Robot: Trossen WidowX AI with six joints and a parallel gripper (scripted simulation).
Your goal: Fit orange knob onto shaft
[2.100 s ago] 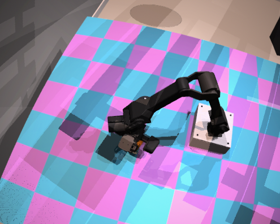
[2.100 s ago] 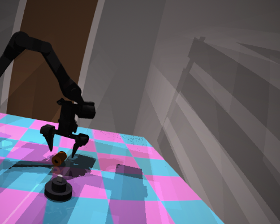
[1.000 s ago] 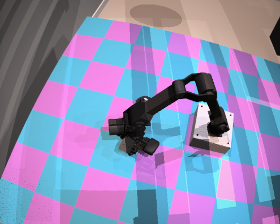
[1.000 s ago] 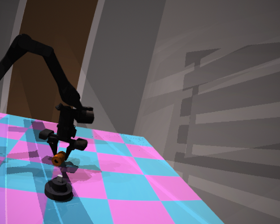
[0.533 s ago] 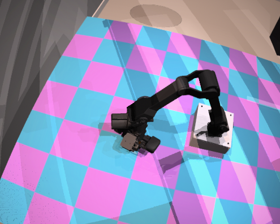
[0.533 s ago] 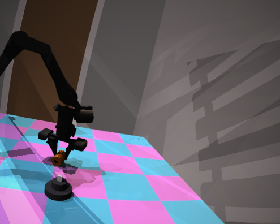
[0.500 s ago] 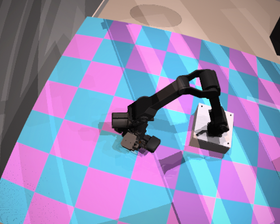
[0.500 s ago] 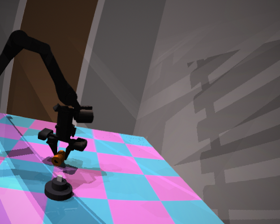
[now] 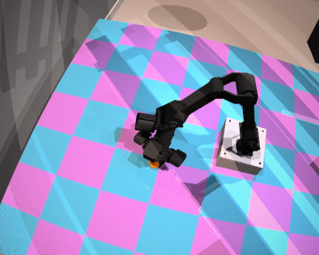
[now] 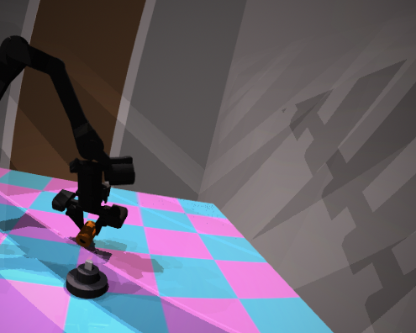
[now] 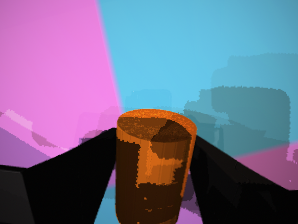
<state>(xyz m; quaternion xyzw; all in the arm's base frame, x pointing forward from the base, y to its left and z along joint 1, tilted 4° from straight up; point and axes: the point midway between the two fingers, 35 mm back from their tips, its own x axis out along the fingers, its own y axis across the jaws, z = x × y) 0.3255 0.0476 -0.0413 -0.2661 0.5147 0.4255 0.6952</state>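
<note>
My gripper tip is 3 cm past the round pedestal, 20 cm to the left of it and 1 cm below it. The rest, counted from my gripper tip: orange knob: 1 cm above.
</note>
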